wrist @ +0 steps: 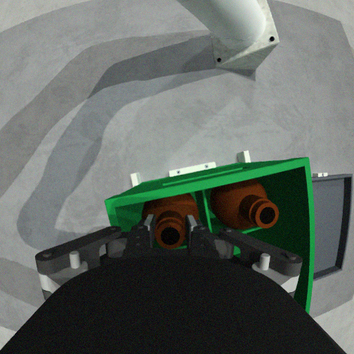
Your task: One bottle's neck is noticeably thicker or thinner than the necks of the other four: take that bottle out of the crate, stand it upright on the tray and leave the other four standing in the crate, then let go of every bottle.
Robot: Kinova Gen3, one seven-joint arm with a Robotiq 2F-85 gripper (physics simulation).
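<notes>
My gripper [170, 223] is shut on the neck of a brown bottle [170, 204], with one finger on each side of the neck. That bottle stands in the left compartment of the green crate [210, 186]. A second brown bottle [237, 204] stands in the compartment to its right, apart from the fingers, its mouth leaning to the right in view. The grey tray [348, 222] shows in part at the right, behind the crate wall. The rest of the crate and any other bottles are hidden by the gripper body.
The crate's right wall [309, 225] stands between the bottles and the tray. A green divider [207, 210] separates the two visible bottles. White brackets [192, 169] stand along the crate's far side. The robot's pale base [245, 52] is at the top.
</notes>
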